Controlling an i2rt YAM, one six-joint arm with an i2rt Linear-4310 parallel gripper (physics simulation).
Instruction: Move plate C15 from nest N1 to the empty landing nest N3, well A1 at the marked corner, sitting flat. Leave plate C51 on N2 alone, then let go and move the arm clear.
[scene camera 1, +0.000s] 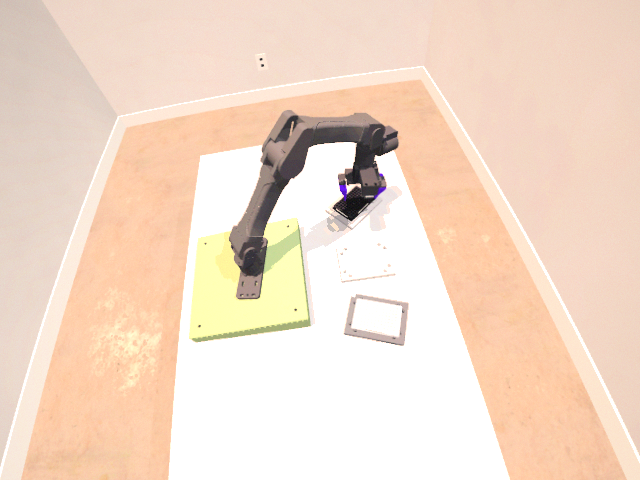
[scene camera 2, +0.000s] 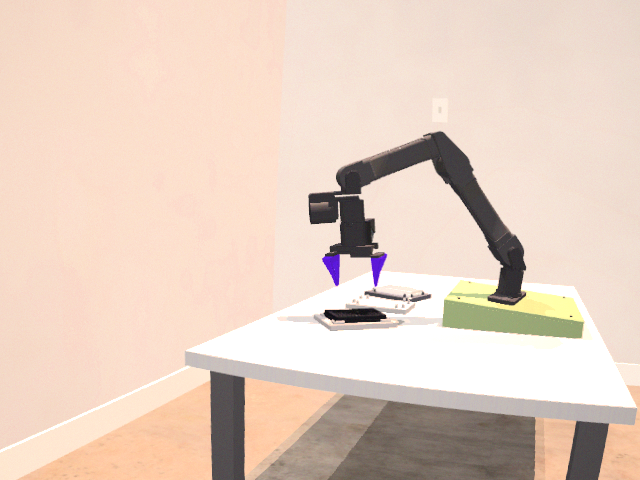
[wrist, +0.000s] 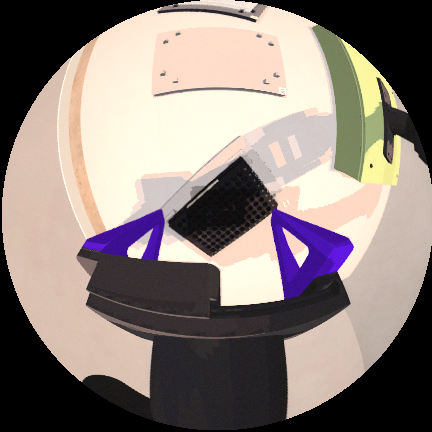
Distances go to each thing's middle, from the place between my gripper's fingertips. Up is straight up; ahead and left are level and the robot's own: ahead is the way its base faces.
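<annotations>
Black perforated plate (scene camera 2: 361, 315): my hand is 20 mm past it, 30 mm to the right of it and 60 mm above it. Grey-framed white tray (scene camera 1: 371, 316): 40 mm ahead of my hand, 370 mm to the right of it and 60 mm below it. Going by their middles, the black perforated plate is the nearest to my hand of the things named here.
</annotations>
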